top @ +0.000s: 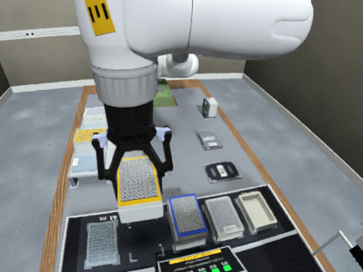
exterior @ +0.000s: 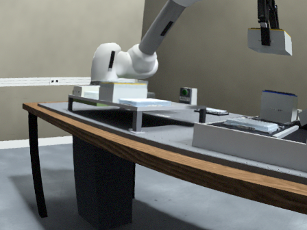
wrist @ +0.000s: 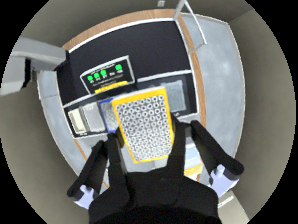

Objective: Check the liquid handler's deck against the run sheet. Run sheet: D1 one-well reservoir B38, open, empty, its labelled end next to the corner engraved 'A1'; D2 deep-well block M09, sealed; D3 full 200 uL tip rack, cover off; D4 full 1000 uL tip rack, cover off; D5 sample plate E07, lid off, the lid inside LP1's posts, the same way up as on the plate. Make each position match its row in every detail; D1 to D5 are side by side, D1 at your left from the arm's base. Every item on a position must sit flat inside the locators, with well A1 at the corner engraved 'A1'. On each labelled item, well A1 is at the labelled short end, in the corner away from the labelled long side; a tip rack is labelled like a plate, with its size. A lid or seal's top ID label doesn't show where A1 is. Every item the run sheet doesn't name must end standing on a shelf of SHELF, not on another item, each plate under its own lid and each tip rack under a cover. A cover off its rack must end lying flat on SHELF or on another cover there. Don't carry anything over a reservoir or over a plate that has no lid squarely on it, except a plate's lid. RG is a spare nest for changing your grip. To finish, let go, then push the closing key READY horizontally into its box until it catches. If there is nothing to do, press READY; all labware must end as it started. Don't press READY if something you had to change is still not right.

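The yellow-rimmed tip rack lies 1 cm behind my hand, 1 cm to the right of it and 1 cm above it. The rest, counted from my hand: blue-rimmed tip rack: 12 cm to the left, 18 cm below; deep-well block: 1 cm ahead, 25 cm to the left, 23 cm below; clear sample plate: 1 cm behind, 13 cm to the right, 24 cm below.
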